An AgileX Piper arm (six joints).
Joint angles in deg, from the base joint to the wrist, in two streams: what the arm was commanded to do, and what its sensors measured. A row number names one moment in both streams.
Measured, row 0:
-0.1 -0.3 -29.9 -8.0 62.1 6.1
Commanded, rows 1 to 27:
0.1 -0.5 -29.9 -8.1 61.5 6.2
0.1 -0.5 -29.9 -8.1 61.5 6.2
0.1 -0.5 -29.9 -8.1 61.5 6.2
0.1 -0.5 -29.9 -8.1 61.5 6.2
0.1 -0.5 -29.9 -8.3 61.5 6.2
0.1 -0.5 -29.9 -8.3 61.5 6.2
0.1 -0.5 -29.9 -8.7 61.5 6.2
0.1 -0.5 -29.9 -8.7 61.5 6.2
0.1 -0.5 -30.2 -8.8 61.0 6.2
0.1 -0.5 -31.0 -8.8 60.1 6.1
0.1 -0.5 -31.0 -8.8 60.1 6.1
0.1 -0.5 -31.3 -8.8 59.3 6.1
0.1 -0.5 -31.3 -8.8 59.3 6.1
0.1 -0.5 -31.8 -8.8 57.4 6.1
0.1 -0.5 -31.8 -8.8 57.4 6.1
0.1 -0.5 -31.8 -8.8 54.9 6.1
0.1 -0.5 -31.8 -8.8 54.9 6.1
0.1 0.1 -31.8 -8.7 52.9 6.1
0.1 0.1 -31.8 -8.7 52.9 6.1
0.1 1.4 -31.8 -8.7 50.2 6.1
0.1 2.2 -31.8 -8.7 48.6 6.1
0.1 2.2 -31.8 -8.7 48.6 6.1
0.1 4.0 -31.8 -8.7 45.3 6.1
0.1 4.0 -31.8 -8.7 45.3 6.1
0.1 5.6 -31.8 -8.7 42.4 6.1
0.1 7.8 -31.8 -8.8 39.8 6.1
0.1 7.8 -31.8 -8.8 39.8 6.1
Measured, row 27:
-0.1 5.4 -31.3 -8.3 44.6 6.1
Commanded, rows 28 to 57:
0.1 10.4 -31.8 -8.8 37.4 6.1
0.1 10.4 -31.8 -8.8 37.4 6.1
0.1 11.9 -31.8 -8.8 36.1 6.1
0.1 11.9 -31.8 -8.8 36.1 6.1
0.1 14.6 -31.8 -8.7 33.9 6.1
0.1 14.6 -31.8 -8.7 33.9 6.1
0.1 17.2 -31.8 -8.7 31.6 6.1
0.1 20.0 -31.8 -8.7 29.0 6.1
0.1 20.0 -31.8 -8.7 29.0 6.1
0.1 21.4 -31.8 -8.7 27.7 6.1
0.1 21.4 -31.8 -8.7 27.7 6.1
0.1 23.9 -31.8 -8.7 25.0 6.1
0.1 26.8 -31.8 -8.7 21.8 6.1
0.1 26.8 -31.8 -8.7 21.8 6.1
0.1 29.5 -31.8 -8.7 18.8 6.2
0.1 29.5 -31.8 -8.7 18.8 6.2
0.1 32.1 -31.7 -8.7 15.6 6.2
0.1 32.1 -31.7 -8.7 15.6 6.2
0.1 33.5 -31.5 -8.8 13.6 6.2
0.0 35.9 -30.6 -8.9 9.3 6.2
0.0 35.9 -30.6 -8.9 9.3 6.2
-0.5 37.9 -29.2 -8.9 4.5 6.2
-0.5 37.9 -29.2 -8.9 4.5 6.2
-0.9 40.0 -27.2 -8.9 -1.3 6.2
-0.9 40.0 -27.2 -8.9 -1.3 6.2
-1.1 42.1 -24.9 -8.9 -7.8 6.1
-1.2 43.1 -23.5 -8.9 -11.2 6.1
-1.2 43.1 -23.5 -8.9 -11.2 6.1
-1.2 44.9 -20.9 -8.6 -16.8 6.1
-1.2 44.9 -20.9 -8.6 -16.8 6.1
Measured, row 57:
-0.9 42.8 -24.0 -8.4 -7.2 6.1
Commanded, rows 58 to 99:
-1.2 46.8 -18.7 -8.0 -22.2 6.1
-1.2 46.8 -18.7 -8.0 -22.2 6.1
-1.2 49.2 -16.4 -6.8 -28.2 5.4
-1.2 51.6 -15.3 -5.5 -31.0 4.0
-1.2 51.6 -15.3 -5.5 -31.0 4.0
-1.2 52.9 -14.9 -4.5 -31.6 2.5
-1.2 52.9 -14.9 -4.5 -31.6 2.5
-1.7 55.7 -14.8 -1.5 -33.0 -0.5
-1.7 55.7 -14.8 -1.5 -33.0 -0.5
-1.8 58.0 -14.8 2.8 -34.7 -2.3
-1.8 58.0 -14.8 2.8 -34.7 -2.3
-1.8 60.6 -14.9 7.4 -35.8 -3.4
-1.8 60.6 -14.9 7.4 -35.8 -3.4
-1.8 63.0 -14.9 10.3 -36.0 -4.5
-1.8 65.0 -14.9 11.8 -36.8 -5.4
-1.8 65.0 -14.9 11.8 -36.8 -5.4
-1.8 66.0 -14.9 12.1 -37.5 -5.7
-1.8 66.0 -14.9 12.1 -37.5 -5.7
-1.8 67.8 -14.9 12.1 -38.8 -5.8
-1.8 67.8 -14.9 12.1 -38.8 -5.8
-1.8 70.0 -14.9 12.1 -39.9 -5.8
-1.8 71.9 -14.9 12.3 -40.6 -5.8
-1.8 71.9 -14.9 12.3 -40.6 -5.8
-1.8 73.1 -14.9 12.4 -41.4 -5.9
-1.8 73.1 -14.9 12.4 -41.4 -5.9
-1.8 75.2 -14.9 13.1 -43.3 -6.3
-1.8 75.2 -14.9 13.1 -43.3 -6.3
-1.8 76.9 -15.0 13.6 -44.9 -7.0
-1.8 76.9 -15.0 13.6 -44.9 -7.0
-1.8 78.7 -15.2 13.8 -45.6 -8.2
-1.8 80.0 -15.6 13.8 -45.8 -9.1
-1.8 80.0 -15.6 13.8 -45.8 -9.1
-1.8 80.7 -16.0 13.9 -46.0 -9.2
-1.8 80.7 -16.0 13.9 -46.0 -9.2
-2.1 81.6 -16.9 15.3 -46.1 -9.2
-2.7 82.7 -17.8 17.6 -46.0 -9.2
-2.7 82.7 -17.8 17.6 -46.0 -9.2
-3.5 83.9 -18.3 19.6 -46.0 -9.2
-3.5 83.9 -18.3 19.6 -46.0 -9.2
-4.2 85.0 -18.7 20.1 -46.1 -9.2
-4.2 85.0 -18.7 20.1 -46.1 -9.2
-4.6 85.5 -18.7 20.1 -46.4 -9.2
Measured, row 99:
-3.5 84.5 -18.1 19.1 -45.3 -8.8
